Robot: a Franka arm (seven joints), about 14 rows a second.
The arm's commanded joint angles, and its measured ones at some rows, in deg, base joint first. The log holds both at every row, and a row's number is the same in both.
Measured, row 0: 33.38 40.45 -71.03 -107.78 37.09 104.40 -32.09
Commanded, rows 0 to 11: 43.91 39.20 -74.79 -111.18 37.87 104.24 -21.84; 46.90 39.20 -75.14 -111.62 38.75 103.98 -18.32; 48.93 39.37 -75.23 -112.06 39.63 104.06 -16.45; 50.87 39.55 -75.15 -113.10 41.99 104.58 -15.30; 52.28 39.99 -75.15 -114.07 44.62 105.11 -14.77; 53.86 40.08 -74.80 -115.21 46.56 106.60 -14.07; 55.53 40.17 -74.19 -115.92 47.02 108.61 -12.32; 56.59 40.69 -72.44 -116.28 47.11 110.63 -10.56; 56.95 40.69 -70.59 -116.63 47.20 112.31 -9.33; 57.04 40.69 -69.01 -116.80 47.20 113.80 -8.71; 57.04 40.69 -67.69 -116.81 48.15 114.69 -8.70; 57.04 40.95 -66.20 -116.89 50.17 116.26 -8.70
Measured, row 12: 56.59 40.83 -67.67 -116.08 47.09 113.66 -8.94
